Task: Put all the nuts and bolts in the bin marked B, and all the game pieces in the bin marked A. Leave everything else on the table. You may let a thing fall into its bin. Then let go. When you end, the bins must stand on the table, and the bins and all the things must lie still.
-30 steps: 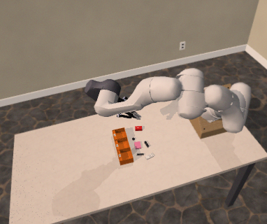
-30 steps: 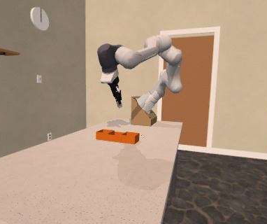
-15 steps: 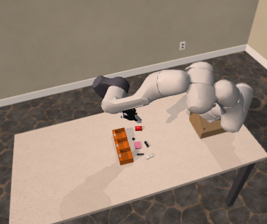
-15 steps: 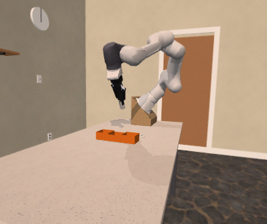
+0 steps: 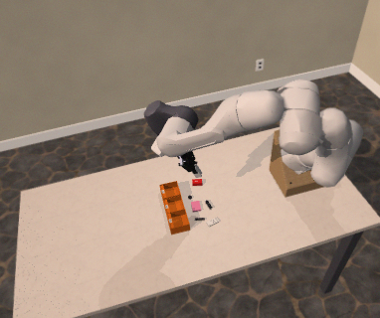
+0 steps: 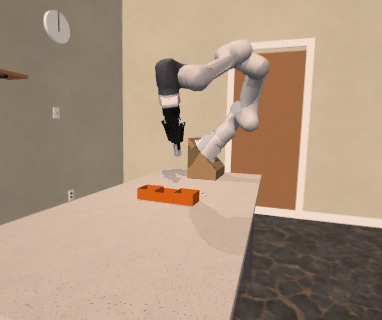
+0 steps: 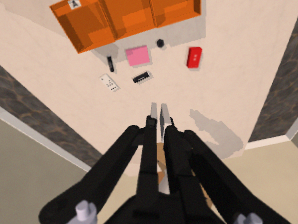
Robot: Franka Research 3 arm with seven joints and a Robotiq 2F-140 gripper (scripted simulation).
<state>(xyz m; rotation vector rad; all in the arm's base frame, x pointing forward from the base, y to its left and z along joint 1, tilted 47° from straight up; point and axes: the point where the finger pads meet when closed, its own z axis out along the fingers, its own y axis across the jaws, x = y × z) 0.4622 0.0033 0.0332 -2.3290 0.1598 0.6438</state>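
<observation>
Right now my hand is 110 mm short of the orange bin, 20 mm to the right of it and 190 mm above it. Also, from my hand: pink square: 20 mm ahead, 30 mm to the left, 200 mm below; then black nut: 30 mm ahead, 30 mm to the right, 210 mm below; then black bar: 40 mm behind, 30 mm to the left, 200 mm below.
</observation>
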